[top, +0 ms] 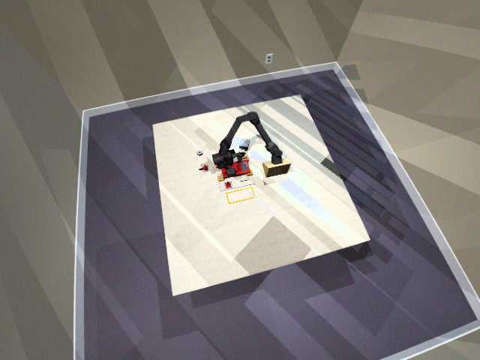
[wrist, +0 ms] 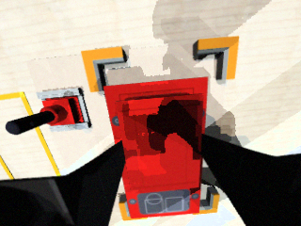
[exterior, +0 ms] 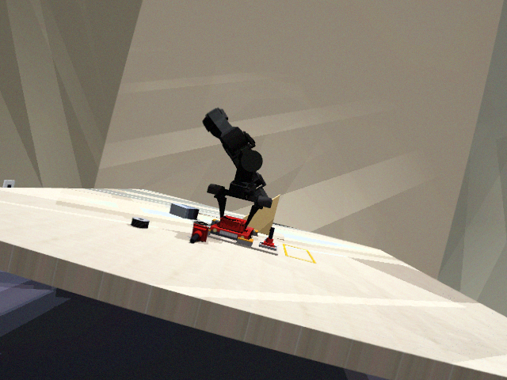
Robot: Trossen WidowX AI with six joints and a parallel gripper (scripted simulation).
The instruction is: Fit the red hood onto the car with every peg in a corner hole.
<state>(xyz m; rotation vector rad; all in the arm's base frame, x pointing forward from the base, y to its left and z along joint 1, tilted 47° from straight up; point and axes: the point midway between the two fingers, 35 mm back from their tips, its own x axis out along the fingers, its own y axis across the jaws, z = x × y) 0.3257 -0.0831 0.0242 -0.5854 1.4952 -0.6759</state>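
Right now my gripper tip is 10 mm below the red hood. From my gripper tip the other things lie so: black wheel (190 mm ahead, 200 mm to the right, 30 mm below).
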